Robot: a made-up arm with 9 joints. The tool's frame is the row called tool. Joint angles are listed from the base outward.
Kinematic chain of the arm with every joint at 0, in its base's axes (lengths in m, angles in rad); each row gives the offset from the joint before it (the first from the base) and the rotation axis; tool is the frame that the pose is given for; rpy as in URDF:
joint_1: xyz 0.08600 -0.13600 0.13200 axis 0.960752 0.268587 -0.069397
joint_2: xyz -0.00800 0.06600 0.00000 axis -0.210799 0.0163 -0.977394
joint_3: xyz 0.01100 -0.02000 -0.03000 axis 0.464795 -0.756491 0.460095
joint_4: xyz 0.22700 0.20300 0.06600 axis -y
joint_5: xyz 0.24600 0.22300 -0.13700 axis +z
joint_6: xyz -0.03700 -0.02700 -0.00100 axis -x
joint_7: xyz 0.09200 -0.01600 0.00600 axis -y
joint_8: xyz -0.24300 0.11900 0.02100 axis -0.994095 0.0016 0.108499
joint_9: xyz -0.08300 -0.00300 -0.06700 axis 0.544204 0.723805 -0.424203
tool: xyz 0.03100 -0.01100 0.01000 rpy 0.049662 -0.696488 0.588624
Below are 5 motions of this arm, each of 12 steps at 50 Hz.
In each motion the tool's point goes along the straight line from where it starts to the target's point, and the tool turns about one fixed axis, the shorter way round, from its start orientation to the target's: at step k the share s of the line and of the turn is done. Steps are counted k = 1, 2, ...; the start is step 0. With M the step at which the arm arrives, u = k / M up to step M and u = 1 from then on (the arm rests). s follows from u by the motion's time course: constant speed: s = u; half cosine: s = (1 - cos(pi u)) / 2; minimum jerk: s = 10 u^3 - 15 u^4 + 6 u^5.
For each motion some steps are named. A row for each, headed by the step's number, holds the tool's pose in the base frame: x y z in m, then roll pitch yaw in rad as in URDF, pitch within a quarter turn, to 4 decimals.
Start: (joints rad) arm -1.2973 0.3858 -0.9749 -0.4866 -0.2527 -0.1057 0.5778 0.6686 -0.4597
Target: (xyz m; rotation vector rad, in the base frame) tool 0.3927 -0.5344 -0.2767 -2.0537 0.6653 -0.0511
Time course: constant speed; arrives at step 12
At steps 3, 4, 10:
3: 0.4178 -0.5370 -0.2404 -2.0757 0.2074 -0.4431
4: 0.4150 -0.5368 -0.2445 -2.0867 0.2095 -0.4504
10: 0.3983 -0.5350 -0.2686 -2.1531 0.2202 -0.4943

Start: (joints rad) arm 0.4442 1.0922 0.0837 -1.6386 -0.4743 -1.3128 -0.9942 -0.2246 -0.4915
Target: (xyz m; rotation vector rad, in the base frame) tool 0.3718 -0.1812 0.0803 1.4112 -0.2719 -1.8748
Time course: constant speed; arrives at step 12
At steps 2, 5, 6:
2: 0.4203 -0.1681 0.0849 0.6556 0.9807 -1.9630
5: 0.4057 -0.1721 0.0835 0.7748 0.9380 -1.8745
6: 0.4009 -0.1734 0.0830 0.8115 0.9225 -1.8481

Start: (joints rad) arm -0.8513 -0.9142 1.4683 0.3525 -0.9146 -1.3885 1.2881 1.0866 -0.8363
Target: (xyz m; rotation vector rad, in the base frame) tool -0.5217 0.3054 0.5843 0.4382 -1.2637 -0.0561
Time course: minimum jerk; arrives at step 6
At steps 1, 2, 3, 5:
1: -0.5244 0.2894 0.6016 1.0337 -1.1492 -0.7954
2: -0.5239 0.2923 0.5985 1.0248 -1.1474 -0.7831
3: -0.5231 0.2971 0.5933 1.0101 -1.1444 -0.7627
5: -0.5218 0.3048 0.5849 0.9871 -1.1391 -0.7307

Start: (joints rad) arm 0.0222 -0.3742 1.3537 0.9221 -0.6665 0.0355 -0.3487 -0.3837 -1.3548
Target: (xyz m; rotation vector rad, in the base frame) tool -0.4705 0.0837 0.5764 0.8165 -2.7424 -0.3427
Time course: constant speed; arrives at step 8
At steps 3, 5, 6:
3: -0.4567 0.0852 0.5914 2.7992 -0.1655 -2.6139
5: -0.4622 0.0846 0.5854 2.8144 -0.1706 -2.5824
6: -0.4650 0.0843 0.5824 2.8219 -0.1733 -2.5667

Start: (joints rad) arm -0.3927 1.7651 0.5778 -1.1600 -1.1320 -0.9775 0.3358 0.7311 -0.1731
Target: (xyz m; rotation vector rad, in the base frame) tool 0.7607 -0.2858 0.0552 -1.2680 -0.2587 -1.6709
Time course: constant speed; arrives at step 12
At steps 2, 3, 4, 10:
2: 0.7507 -0.2659 0.0970 -0.3924 -0.9734 -1.7436
3: 0.7517 -0.2679 0.0928 -0.4236 -0.9747 -1.7211
4: 0.7527 -0.2699 0.0886 -0.4550 -0.9756 -1.6986
10: 0.7587 -0.2818 0.0636 -0.6430 -0.9727 -1.5631

